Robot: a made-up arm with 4 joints.
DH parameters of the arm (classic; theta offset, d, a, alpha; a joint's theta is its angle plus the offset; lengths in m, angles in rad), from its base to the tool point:
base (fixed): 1.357 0 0.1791 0
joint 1: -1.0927 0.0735 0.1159 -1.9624
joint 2: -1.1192 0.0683 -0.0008 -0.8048
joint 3: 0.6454 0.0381 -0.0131 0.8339
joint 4: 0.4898 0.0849 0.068 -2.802
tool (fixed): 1.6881 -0.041 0 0
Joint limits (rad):
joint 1: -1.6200..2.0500
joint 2: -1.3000..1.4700
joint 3: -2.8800..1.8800
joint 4: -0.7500..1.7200
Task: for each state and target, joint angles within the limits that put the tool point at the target. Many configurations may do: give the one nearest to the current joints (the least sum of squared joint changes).
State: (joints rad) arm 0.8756 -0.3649 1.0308 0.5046
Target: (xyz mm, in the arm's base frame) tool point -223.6 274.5 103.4
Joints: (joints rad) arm 1.6874 -0.8101 0.2629 0.3840
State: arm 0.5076 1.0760 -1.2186 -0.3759
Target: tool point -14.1 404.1 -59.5
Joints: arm 0.5794 1.1652 -0.9648 0.2058
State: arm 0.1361 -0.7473 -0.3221 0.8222
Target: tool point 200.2 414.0 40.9
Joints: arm -0.1658 -0.7323 -0.5429 0.6326
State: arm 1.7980 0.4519 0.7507 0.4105
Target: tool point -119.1 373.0 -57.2
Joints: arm 1.6981 0.6476 1.0710 -0.0392
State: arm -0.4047 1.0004 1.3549 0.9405
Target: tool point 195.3 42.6 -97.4
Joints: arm -1.2125 0.7986 1.4554 0.1710
